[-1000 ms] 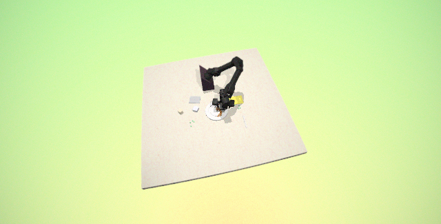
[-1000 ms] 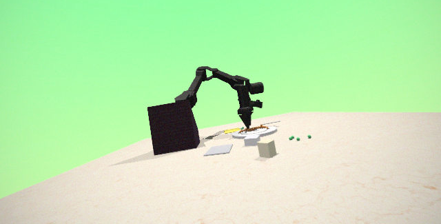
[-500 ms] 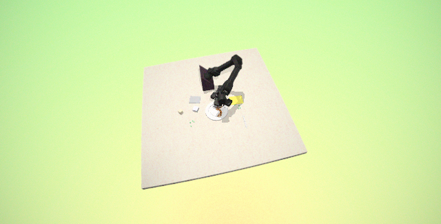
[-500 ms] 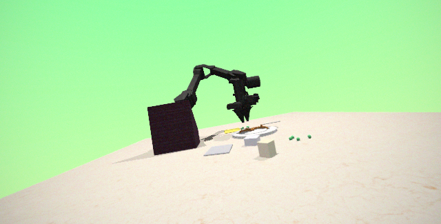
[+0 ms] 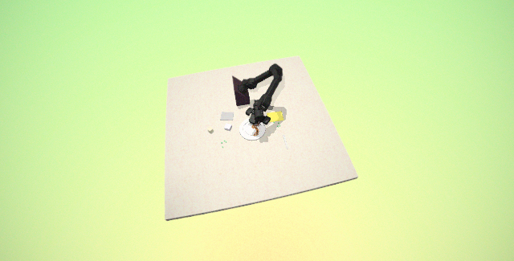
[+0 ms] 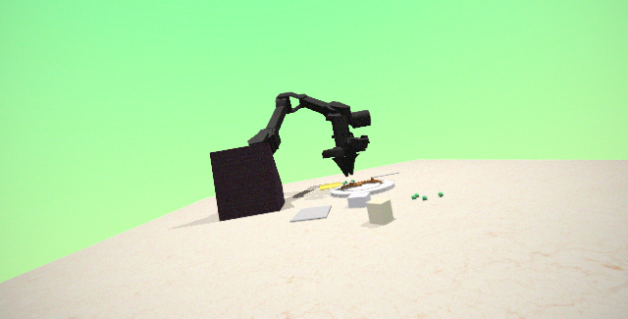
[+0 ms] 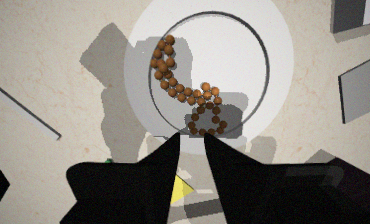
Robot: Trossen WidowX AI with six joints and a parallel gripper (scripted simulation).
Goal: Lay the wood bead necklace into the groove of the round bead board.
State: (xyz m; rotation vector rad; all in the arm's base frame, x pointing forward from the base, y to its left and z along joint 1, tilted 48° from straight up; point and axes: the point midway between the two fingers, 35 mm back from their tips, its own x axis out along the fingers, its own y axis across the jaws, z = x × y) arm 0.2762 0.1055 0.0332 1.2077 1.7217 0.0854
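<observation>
The round white bead board is 50 mm to the right of my gripper tip, 30 mm below it and 20 mm ahead of it. The rest, counted from my gripper tip: thin white strip: 170 mm to the left, 170 mm ahead, 40 mm below; yellow card: 140 mm to the left, 60 mm behind, 40 mm below; grey flat plate: 230 mm to the right, 130 mm behind, 40 mm below.
</observation>
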